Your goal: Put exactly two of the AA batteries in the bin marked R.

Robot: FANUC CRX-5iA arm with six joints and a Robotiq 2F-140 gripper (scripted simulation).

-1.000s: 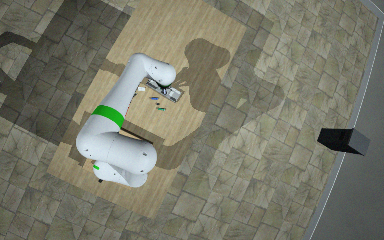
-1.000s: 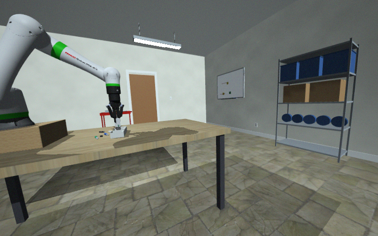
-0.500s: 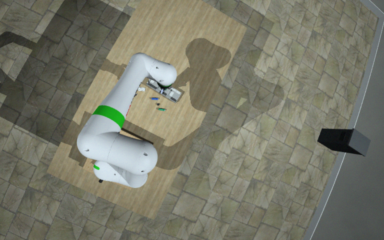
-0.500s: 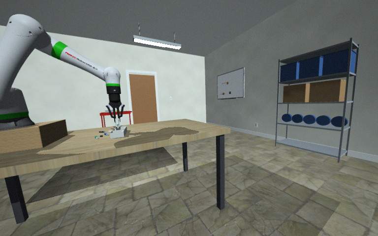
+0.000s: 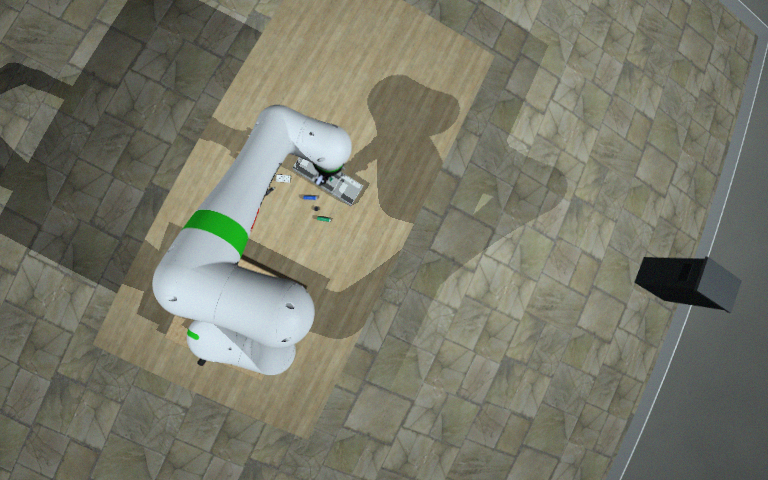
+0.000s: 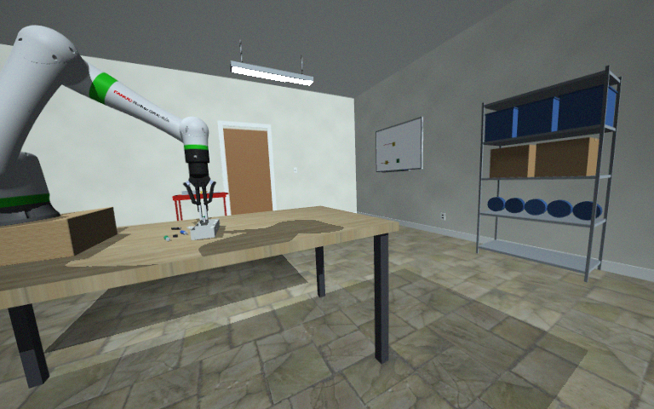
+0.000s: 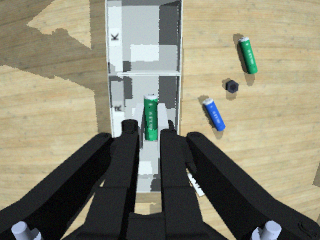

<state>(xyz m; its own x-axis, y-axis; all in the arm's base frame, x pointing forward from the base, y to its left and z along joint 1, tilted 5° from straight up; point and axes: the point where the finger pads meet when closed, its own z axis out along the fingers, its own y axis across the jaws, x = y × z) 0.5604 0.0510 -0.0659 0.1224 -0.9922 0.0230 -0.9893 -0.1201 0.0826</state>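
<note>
The grey bin lies 10 mm ahead of my hand and 70 mm below it. From my hand the other things lie so: blue AA battery 90 mm behind, 10 mm to the left, 90 mm below; white domino 100 mm behind, 130 mm to the left, 90 mm below; small black round part 110 mm behind, 40 mm to the right, 90 mm below.
</note>
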